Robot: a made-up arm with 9 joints.
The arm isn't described. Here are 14 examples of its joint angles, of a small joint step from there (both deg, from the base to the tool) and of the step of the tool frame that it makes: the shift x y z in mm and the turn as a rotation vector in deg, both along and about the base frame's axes.
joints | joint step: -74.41 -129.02 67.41 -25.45 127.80 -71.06 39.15 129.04 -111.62 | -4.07 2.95 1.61 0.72 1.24 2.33 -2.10 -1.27 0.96
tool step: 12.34 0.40 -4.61 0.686 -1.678 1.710
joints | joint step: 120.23 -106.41 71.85 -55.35 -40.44 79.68 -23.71 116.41 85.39 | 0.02 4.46 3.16 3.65 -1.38 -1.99 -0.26 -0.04 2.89
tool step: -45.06 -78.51 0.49 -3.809 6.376 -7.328
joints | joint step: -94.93 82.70 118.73 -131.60 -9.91 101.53 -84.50 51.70 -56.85 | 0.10 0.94 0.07 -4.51 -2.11 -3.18 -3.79 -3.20 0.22
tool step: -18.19 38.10 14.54 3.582 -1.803 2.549
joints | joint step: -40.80 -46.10 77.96 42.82 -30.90 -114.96 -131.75 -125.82 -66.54 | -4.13 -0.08 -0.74 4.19 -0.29 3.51 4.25 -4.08 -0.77
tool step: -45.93 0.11 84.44 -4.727 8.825 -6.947
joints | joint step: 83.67 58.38 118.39 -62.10 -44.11 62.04 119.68 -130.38 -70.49 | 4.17 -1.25 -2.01 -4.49 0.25 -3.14 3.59 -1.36 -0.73
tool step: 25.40 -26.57 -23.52 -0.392 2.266 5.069
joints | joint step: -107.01 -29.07 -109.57 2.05 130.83 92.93 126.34 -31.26 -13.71 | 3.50 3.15 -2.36 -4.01 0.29 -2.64 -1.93 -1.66 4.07
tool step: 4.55 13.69 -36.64 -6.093 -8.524 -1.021
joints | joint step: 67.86 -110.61 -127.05 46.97 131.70 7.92 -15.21 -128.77 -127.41 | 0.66 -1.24 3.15 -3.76 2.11 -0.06 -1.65 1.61 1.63
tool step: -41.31 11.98 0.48 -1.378 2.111 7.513
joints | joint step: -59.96 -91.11 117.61 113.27 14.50 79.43 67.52 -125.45 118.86 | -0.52 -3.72 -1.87 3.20 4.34 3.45 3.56 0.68 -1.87
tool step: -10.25 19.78 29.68 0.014 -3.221 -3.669
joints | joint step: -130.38 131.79 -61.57 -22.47 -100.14 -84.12 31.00 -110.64 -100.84 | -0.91 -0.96 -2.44 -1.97 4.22 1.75 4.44 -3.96 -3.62
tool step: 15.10 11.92 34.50 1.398 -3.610 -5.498
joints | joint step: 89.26 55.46 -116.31 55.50 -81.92 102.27 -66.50 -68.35 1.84 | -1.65 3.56 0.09 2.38 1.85 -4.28 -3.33 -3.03 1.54
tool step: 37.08 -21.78 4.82 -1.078 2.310 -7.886
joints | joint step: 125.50 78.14 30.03 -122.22 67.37 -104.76 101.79 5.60 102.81 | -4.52 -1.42 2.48 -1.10 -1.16 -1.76 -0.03 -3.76 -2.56
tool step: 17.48 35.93 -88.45 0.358 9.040 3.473
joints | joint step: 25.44 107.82 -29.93 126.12 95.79 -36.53 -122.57 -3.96 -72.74 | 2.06 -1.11 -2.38 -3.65 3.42 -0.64 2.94 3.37 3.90
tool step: -57.81 36.47 -71.95 -5.760 -2.353 5.682
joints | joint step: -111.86 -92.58 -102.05 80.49 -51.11 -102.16 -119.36 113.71 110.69 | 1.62 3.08 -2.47 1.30 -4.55 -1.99 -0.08 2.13 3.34
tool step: 116.76 -3.61 15.10 -0.308 -3.109 6.871
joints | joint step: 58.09 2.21 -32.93 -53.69 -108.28 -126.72 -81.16 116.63 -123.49 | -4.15 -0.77 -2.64 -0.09 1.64 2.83 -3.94 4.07 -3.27
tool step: -5.28 -46.24 -30.87 5.200 1.269 -4.335
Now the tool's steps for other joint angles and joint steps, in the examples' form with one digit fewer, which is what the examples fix.
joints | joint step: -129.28 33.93 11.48 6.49 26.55 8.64 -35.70 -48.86 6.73 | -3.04 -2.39 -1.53 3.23 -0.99 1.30 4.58 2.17 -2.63
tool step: -14.2 -51.2 8.5 -3.52 4.29 -5.17
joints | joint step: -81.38 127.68 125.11 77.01 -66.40 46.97 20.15 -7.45 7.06 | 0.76 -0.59 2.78 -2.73 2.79 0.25 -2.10 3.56 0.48
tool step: -8.6 57.5 -2.9 -1.09 -0.46 -6.38
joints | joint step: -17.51 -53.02 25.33 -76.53 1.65 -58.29 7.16 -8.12 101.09 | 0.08 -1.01 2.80 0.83 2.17 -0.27 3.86 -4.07 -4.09
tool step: 6.9 -36.0 4.2 5.22 -0.17 6.70
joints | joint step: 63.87 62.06 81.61 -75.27 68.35 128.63 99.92 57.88 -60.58 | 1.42 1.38 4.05 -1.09 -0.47 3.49 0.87 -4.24 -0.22
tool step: 42.9 -18.7 22.7 3.66 5.79 -4.16
